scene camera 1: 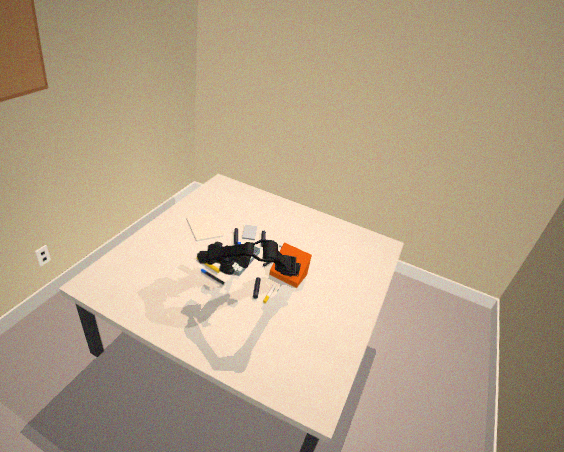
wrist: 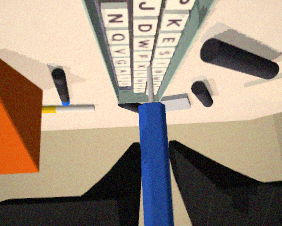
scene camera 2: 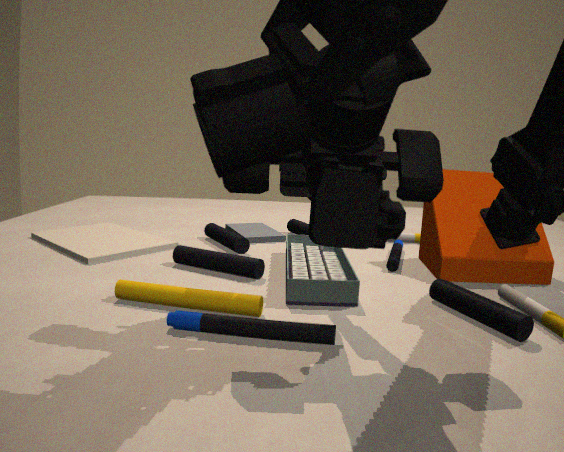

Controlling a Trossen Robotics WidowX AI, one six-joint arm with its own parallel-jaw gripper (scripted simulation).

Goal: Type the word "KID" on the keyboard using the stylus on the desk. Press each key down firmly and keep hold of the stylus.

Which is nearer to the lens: the grey pad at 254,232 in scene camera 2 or the yellow marker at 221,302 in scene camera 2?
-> The yellow marker.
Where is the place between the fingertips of my gripper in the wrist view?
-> At 154,147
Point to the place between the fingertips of my gripper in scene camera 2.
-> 324,197
